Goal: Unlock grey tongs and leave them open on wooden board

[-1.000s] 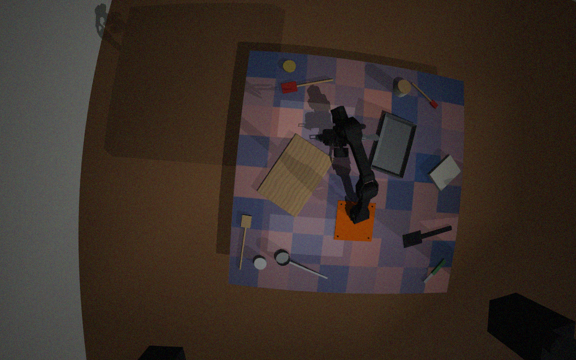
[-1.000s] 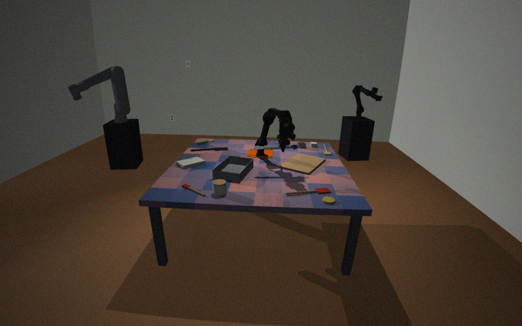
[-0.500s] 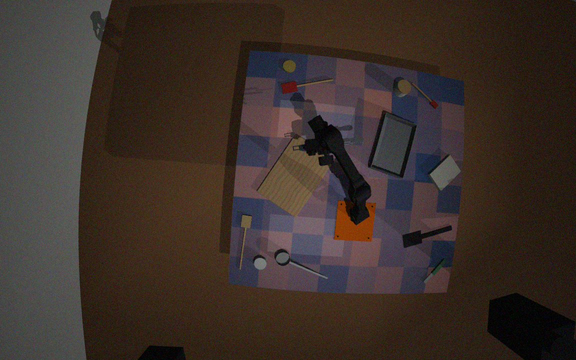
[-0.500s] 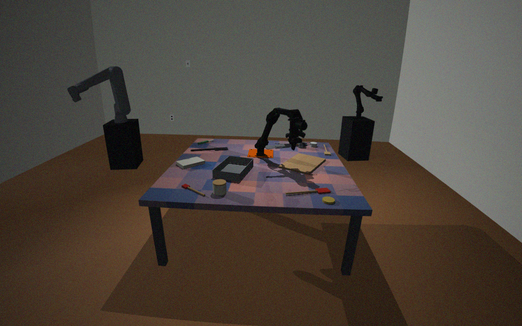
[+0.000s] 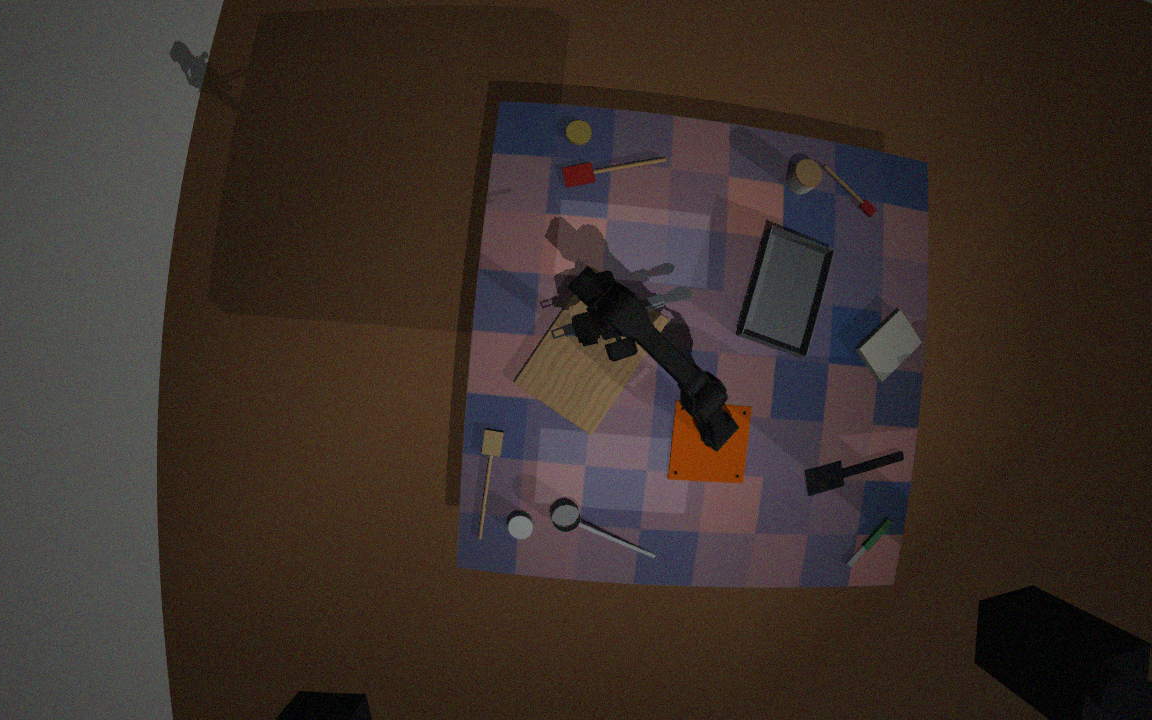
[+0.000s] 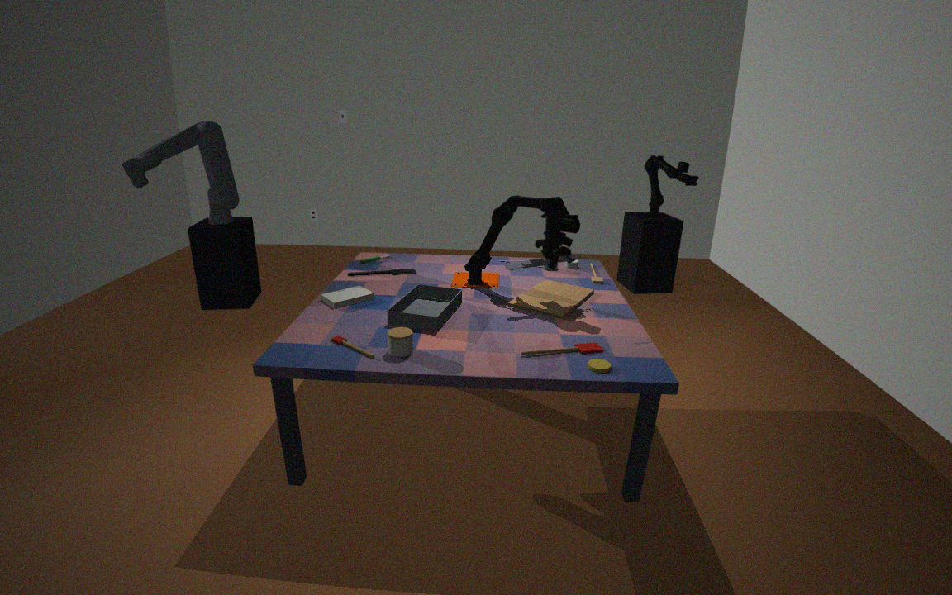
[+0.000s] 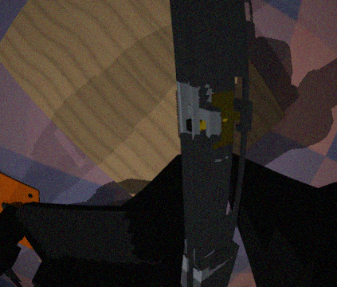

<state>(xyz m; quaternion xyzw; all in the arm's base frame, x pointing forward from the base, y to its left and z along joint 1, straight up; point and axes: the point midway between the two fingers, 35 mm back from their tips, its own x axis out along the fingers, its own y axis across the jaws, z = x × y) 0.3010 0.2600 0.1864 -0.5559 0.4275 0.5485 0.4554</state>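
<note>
Now: gripper tip 40 mm below the yellow lock piece, 30 mm to the right of it and 10 mm past it. From my gripper tip the other things lie so: red spatula (410 mm ahead, 150 mm below, 50 mm to the right); grey roasting tin (500 mm to the right, 130 mm below, 40 mm ahead); wooden board (150 mm below, 70 mm behind, 40 mm to the left).
</note>
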